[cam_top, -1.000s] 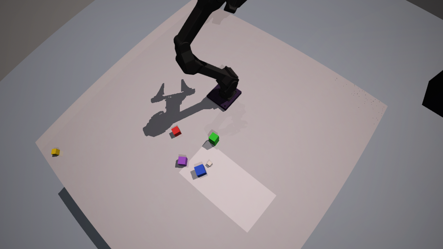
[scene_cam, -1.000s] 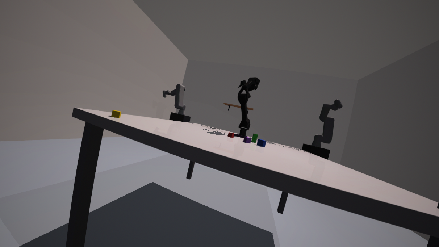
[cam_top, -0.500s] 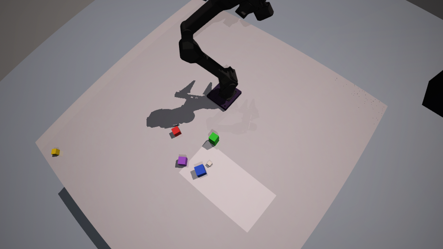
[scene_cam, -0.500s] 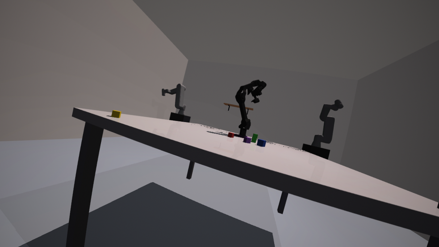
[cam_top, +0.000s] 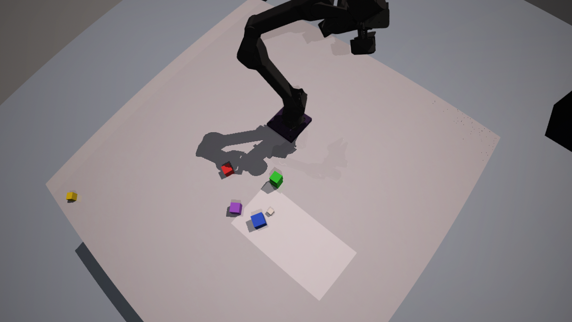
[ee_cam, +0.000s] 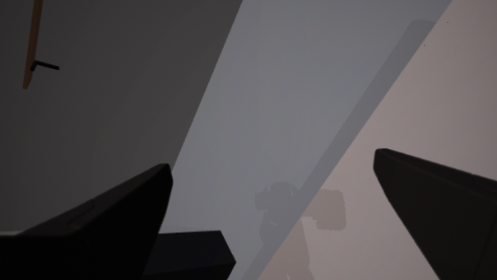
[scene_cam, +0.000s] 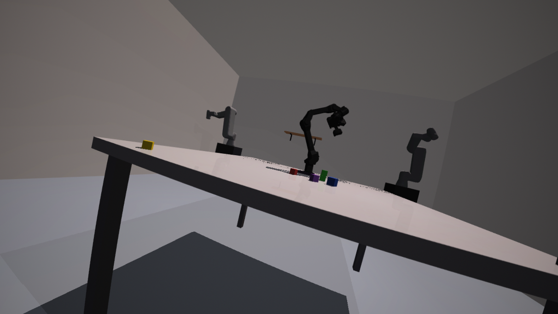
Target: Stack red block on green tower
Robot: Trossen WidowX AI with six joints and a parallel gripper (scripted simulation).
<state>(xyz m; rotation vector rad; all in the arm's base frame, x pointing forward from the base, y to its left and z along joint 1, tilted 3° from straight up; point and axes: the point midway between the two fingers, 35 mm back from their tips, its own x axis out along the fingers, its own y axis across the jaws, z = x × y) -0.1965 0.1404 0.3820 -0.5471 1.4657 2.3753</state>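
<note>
My gripper tip is now 520 mm short of the red block, 370 mm above it and 200 mm to the left of it. Round my gripper tip: blue block (600 mm ahead, 370 mm below); then purple block (610 mm ahead, 370 mm below, 90 mm to the right); then small white block (550 mm ahead, 380 mm below, 10 mm to the left).
</note>
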